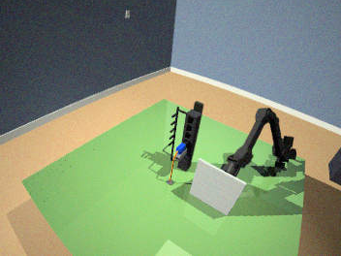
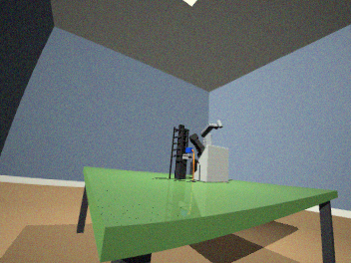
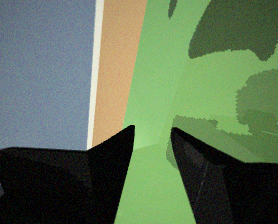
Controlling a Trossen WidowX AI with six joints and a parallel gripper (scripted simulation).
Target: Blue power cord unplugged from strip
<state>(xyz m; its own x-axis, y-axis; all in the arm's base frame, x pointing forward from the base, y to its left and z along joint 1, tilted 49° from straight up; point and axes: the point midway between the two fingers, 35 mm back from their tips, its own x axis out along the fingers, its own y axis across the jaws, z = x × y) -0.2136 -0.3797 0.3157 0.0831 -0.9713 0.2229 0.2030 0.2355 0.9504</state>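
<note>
The blue plug lies 530 mm to the left of my gripper tip, 470 mm ahead of it and 150 mm above it.
</note>
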